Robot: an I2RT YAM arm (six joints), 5 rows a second.
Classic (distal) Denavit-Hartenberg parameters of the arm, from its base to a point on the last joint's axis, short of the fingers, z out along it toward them. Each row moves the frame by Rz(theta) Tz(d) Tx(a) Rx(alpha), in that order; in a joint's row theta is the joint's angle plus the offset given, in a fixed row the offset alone. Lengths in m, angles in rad.
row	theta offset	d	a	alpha
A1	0	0.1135	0.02	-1.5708
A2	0	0	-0.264	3.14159
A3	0.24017	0	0.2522	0
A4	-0.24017	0	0.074	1.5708
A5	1.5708	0	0	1.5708
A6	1.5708	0.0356	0	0
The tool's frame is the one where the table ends.
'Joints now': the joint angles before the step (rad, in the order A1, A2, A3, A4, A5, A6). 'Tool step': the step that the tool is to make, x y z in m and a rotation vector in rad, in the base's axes. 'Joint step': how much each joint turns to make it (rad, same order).
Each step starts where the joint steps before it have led.
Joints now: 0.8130, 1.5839, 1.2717, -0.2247, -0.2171, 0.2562
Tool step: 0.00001, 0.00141, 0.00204, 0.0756, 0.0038, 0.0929
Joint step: -0.0080, -0.0021, -0.0156, 0.0652, -0.1149, -0.0015
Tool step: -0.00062, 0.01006, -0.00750, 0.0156, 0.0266, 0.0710
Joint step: 0.0140, 0.0334, 0.0057, 0.0207, -0.0644, -0.0003
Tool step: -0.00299, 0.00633, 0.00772, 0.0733, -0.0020, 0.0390
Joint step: 0.0134, 0.0001, 0.0033, 0.0663, -0.0443, 0.0350
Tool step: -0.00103, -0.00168, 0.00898, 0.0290, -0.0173, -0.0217
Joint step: 0.0006, -0.0165, 0.0035, 0.0200, 0.0178, 0.0164
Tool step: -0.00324, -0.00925, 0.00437, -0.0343, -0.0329, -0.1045
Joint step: 0.0000, -0.0401, -0.0189, -0.0263, 0.1146, -0.0050
